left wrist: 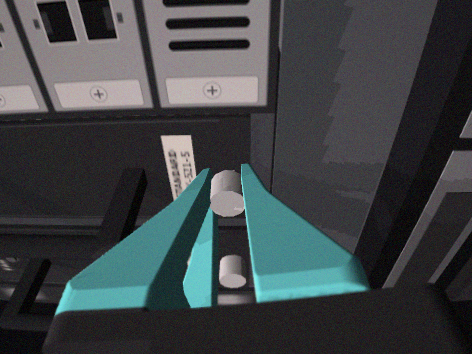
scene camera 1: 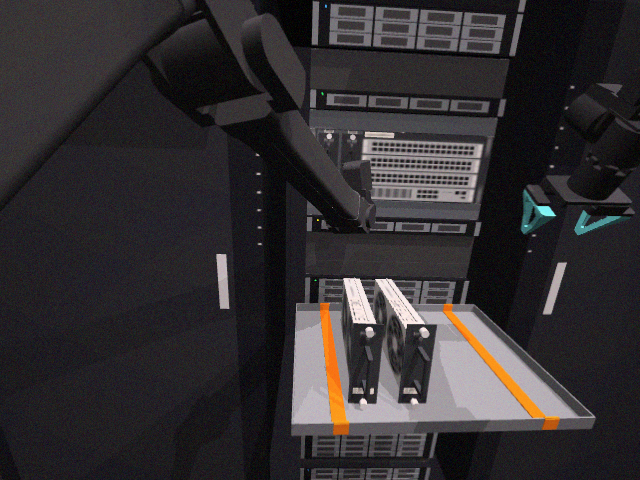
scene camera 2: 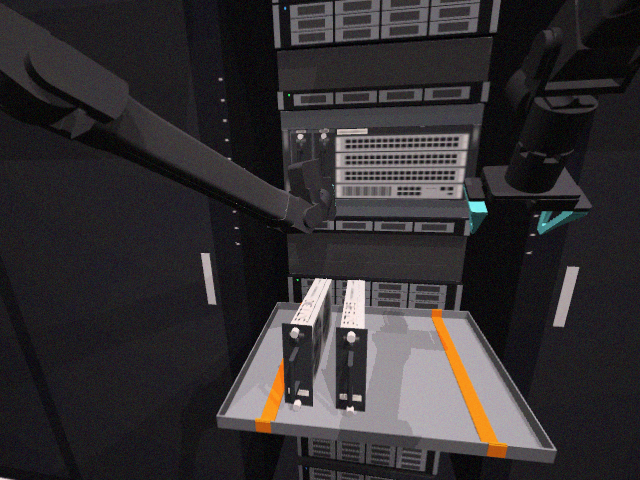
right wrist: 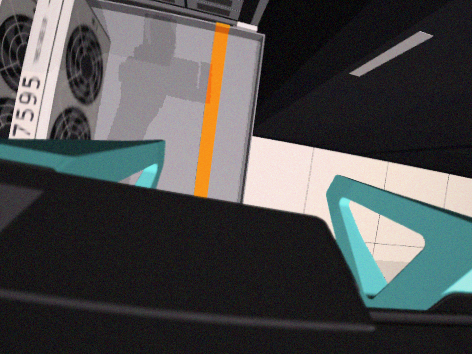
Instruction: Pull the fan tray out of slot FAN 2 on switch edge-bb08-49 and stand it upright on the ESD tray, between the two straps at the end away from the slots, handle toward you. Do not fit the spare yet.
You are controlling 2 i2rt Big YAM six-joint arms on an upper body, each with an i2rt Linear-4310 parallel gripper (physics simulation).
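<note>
My left gripper [left wrist: 228, 178] is shut on a pale thumbscrew [left wrist: 227, 195] at the end of a dark fan tray face [left wrist: 90, 160] in the switch [scene camera 1: 423, 164] [scene camera 2: 403, 161]. This face lies beside the line cards; its slot number is not readable. In scene camera 2 the left wrist hides most of the left fingers. My right gripper [scene camera 1: 552, 231] [scene camera 2: 506, 231] [right wrist: 252, 168] is open and empty, above and to the right of the ESD tray [scene camera 1: 439, 425] [scene camera 2: 413, 441]. Two orange straps [scene camera 1: 491, 356] [scene camera 2: 462, 372] cross that tray; one also shows in the right wrist view [right wrist: 210, 100].
Two fan units stand upright on the ESD tray, handles toward the scene cameras: one [scene camera 1: 364, 361] [scene camera 2: 298, 364] beside the left strap [scene camera 1: 333, 372] [scene camera 2: 272, 400], the other [scene camera 1: 417, 361] [scene camera 2: 351, 369] to its right. A server [scene camera 1: 413, 227] sits below the switch.
</note>
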